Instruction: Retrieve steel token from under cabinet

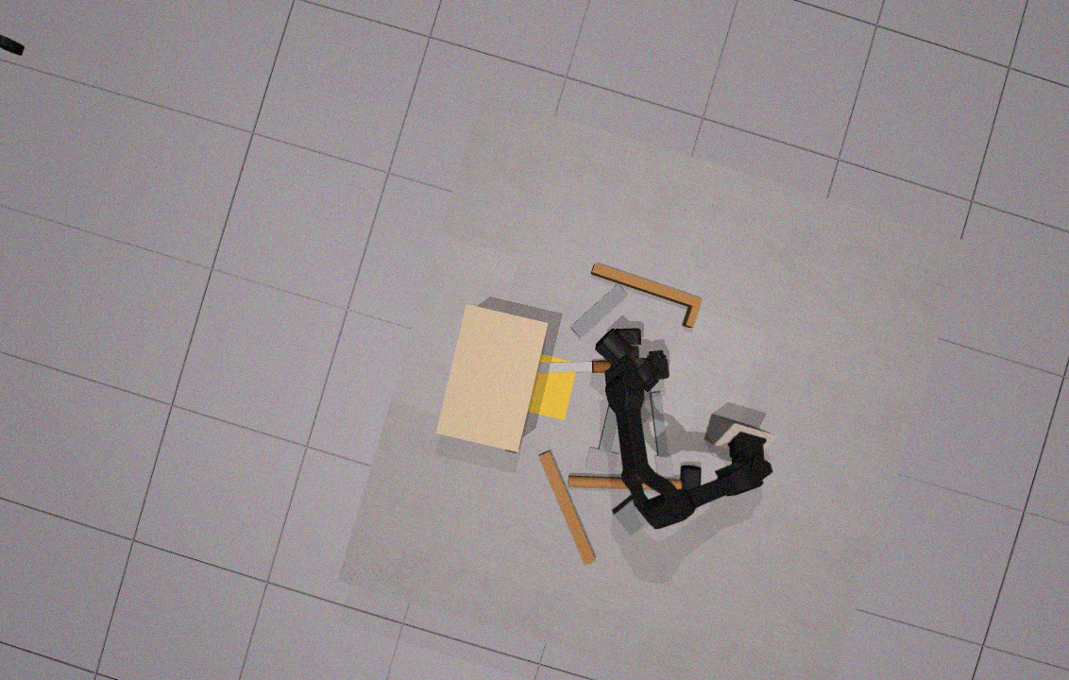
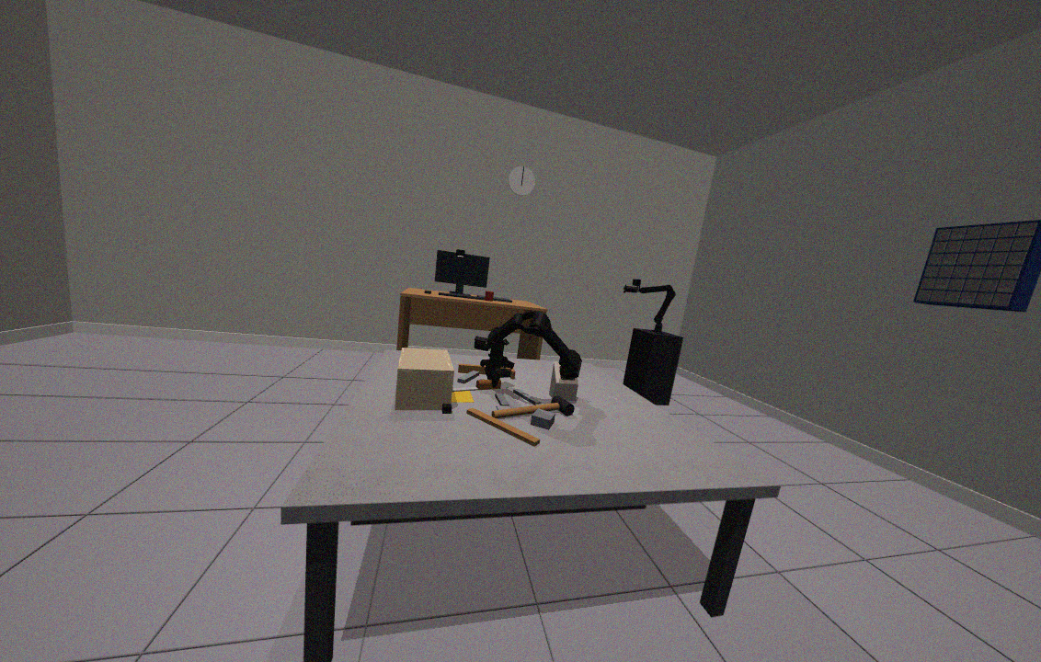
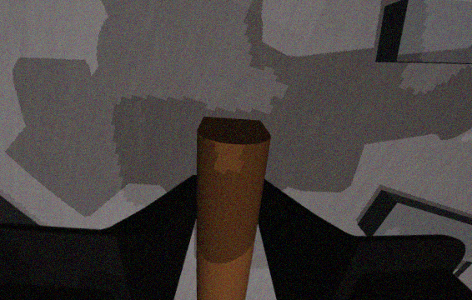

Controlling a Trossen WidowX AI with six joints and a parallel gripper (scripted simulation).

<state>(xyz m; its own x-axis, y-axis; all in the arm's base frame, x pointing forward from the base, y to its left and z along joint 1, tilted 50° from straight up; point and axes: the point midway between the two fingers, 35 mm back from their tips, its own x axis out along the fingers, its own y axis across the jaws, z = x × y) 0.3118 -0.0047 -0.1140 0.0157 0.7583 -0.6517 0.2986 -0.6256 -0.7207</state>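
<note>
The grey bar is 10 cm ahead of my gripper tip and 12 cm to the right of it. The rest, counted from my gripper tip: grey l-shaped bracket 2 cm behind, 20 cm to the left; then grey block 13 cm behind, 35 cm to the left, 1 cm above; then grey steel token 33 cm ahead, 14 cm to the left.
</note>
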